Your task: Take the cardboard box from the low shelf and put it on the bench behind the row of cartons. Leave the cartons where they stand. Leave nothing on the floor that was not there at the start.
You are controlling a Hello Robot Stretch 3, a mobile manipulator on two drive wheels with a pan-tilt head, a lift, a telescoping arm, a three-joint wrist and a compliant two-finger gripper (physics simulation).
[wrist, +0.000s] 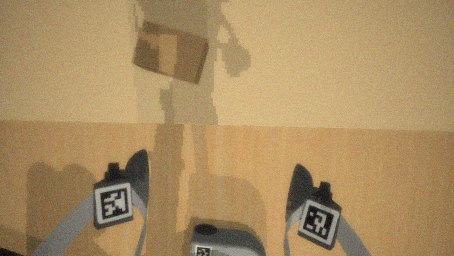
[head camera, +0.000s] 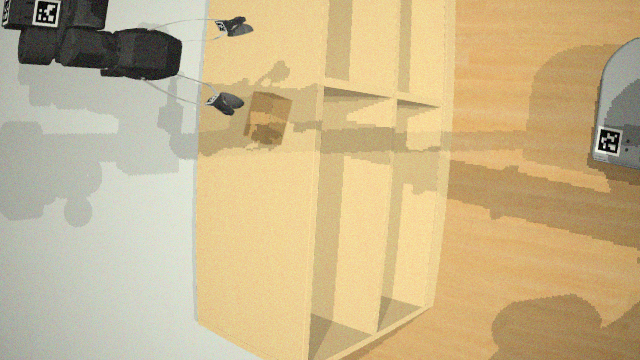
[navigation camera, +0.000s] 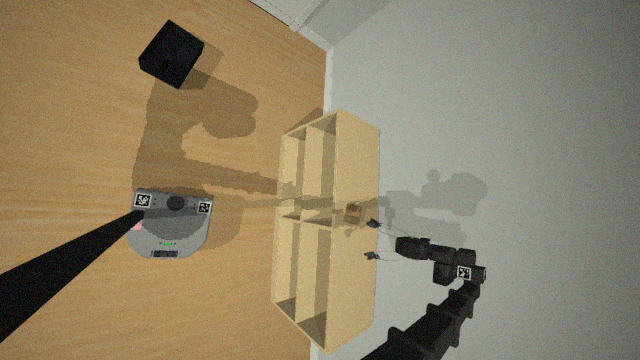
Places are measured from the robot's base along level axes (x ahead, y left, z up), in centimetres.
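Where they show: gripper, fingertip midpoint: (wrist: 219,177) (head camera: 244,66) (navigation camera: 366,238); robot's base at its link origin: (navigation camera: 175,202).
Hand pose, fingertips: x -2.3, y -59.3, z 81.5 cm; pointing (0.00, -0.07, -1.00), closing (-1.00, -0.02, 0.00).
Note:
Things, the pixels of their centre, and the offset from my fingertips.
- small brown cardboard box at the middle of its body: (wrist: 172,54) (head camera: 267,117) (navigation camera: 352,214) dx +8.6, dy -12.4, dz -18.0 cm
- black block at the middle of its body: (navigation camera: 173,55) dx +82.1, dy +79.5, dz -76.5 cm
A small brown cardboard box (head camera: 268,119) (navigation camera: 352,213) (wrist: 172,52) sits partly in shadow on the broad top board of a low pale wooden shelf unit (head camera: 255,225) (navigation camera: 352,290) (wrist: 325,65). My gripper (head camera: 231,65) (navigation camera: 372,239) (wrist: 219,177) is open, with its two fingers wide apart and no object between them. In the head and navigation views the fingers appear over the wall-side edge of the top board, with the box off to one side and apart from them. The bench and the row of cartons do not show in these views.
My grey wheeled base (head camera: 620,110) (navigation camera: 170,220) (wrist: 225,240) stands on the wooden floor, on the open-compartment side of the shelf unit. A black block (navigation camera: 170,54) is on the floor beyond the base. A pale wall (head camera: 100,280) (navigation camera: 525,100) runs behind the shelf unit.

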